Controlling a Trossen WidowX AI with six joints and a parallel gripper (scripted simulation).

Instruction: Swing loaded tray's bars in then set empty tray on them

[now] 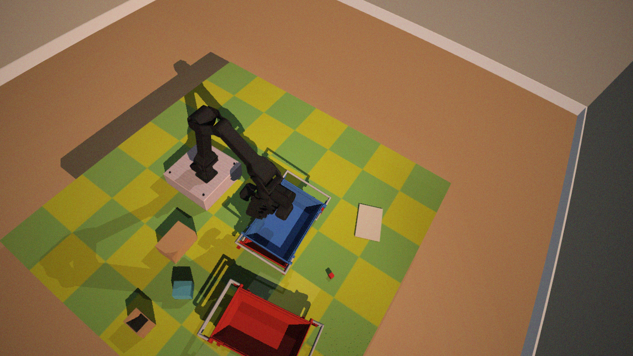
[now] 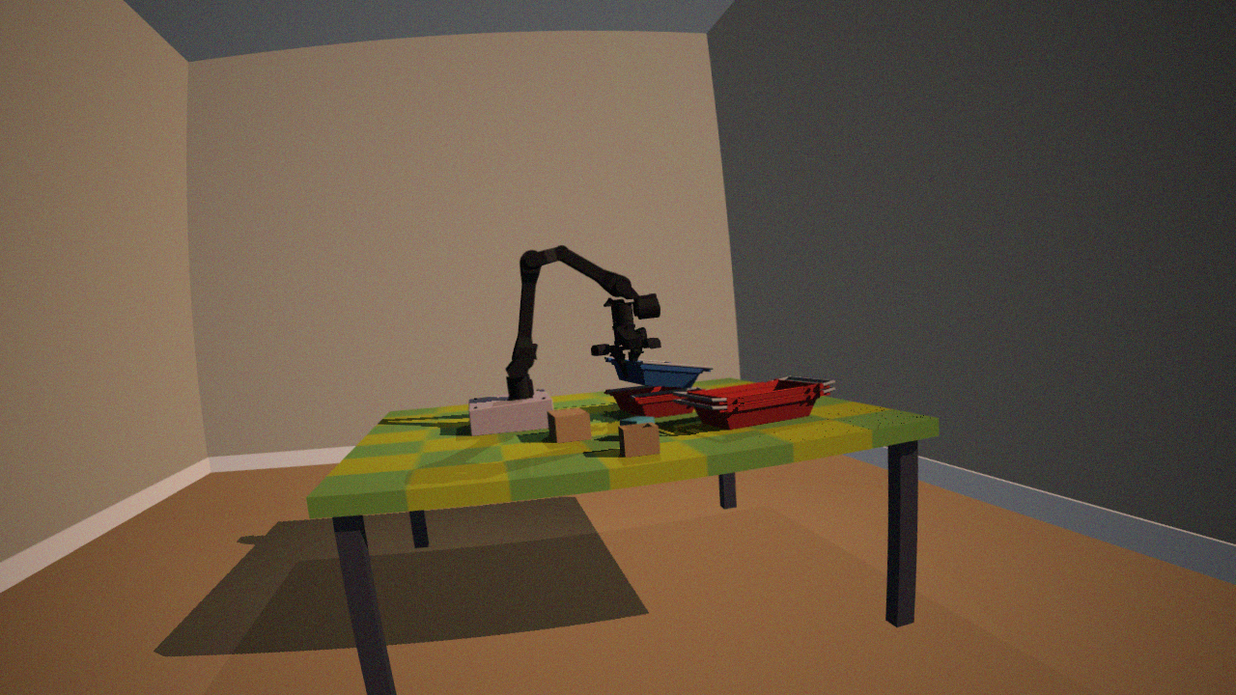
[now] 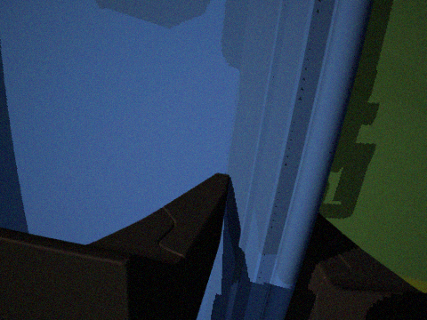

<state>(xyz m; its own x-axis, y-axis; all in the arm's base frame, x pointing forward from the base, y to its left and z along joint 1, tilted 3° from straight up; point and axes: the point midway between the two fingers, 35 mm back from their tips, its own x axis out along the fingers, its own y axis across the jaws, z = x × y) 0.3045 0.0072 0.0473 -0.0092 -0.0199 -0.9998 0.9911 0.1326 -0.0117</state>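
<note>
My gripper tip is 8 cm short of the blue tray, 1 cm to the right of it and 2 cm below it. The rest, counted from my gripper tip: teal cube (6 cm behind, 38 cm to the right, 8 cm below); flat plate (32 cm ahead, 26 cm to the left, 10 cm below); small red block (32 cm ahead, 2 cm to the right, 9 cm below).
</note>
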